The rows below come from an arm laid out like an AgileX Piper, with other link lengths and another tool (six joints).
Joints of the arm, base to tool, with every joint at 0 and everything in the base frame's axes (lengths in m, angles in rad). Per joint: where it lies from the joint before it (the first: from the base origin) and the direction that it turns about. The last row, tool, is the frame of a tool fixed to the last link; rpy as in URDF.
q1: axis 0 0 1 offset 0 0 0.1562
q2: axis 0 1 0 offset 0 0 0
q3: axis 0 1 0 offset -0.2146 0 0.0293
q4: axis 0.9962 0 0.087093 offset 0.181 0 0.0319
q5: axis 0 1 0 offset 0 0 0
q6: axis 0.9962 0 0.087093 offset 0.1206 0 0.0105
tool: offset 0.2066 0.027 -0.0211 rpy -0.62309 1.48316 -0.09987
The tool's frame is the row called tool.
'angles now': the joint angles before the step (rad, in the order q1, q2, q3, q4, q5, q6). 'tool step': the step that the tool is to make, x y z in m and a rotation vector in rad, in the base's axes. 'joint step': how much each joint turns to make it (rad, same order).
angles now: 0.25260 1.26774 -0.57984 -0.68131 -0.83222 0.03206
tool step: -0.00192 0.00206 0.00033 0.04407 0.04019 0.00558
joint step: -0.00002 0.00002 0.00000 0.00000 -0.00002 0.05990
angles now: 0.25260 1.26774 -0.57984 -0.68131 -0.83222 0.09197
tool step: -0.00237 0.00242 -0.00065 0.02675 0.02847 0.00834
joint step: 0.00000 0.00002 -0.00001 -0.00751 0.00000 0.04461
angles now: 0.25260 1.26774 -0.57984 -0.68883 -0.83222 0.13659
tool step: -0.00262 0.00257 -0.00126 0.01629 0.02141 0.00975
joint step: 0.00001 -0.00001 -0.00002 -0.01178 0.00003 0.03520
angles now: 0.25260 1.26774 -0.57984 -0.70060 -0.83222 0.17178
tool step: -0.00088 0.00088 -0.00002 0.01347 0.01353 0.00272
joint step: 0.00002 -0.00001 0.00000 -0.00171 0.00002 0.02040
